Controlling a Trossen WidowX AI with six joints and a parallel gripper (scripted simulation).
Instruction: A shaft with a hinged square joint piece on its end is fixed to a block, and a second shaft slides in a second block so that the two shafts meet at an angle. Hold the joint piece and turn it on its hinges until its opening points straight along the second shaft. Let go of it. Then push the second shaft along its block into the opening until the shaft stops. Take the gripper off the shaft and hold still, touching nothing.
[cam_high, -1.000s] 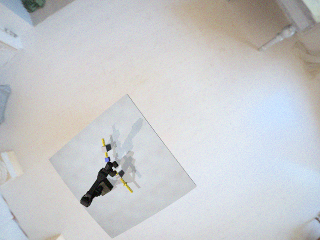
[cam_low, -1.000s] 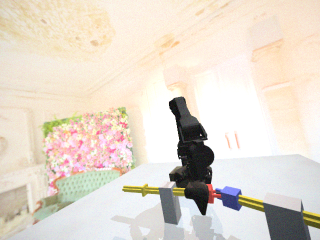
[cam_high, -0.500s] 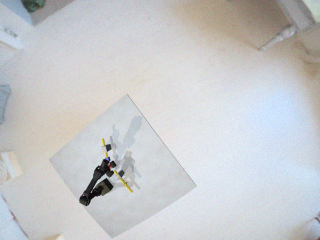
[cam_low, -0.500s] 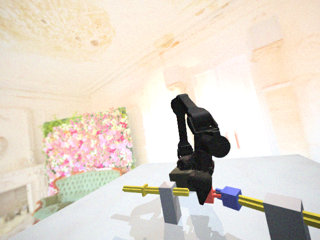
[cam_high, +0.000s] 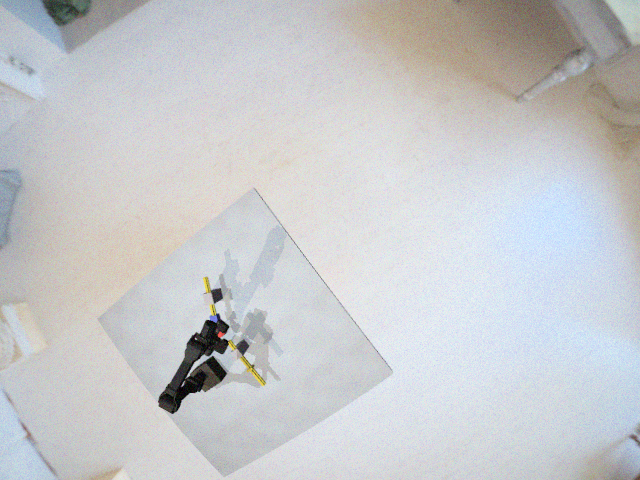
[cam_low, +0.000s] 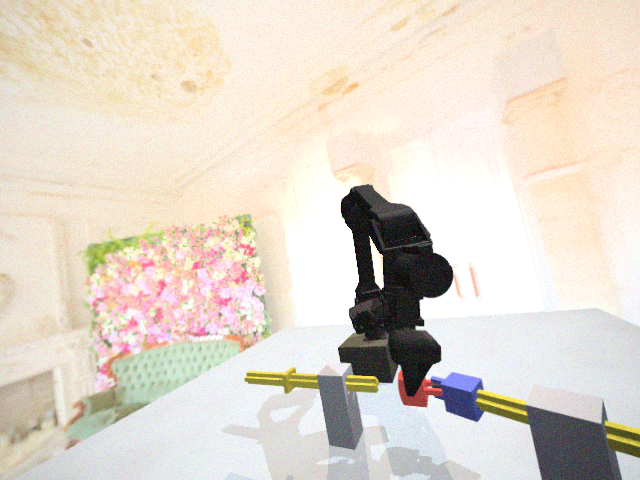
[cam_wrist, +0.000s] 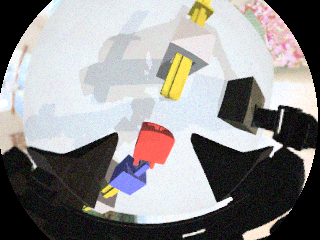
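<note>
The red square joint piece lies 2 cm to the left of my gripper tip and 1 cm below it.
</note>
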